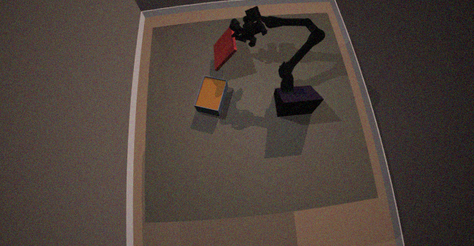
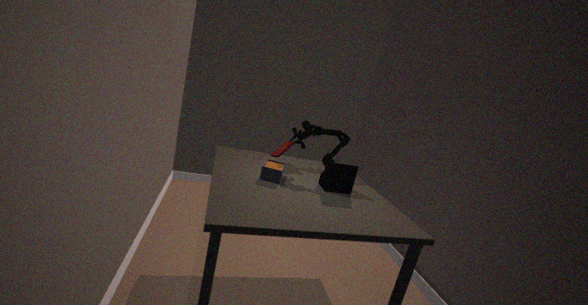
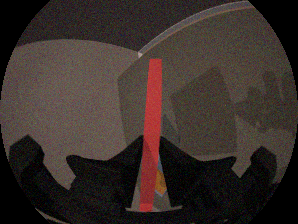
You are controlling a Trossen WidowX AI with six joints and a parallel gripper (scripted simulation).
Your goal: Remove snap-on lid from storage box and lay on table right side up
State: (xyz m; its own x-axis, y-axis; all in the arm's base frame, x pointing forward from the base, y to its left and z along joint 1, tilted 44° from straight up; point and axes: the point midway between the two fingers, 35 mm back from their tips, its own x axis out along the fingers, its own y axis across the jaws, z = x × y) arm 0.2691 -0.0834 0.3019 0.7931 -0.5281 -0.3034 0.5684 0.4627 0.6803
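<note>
Right now my gripper tip is 50 mm short of the red lid, 30 mm to the right of it and 60 mm above it. The rest, counted from my gripper tip: blue storage box: 120 mm ahead, 290 mm to the left, 170 mm below.
</note>
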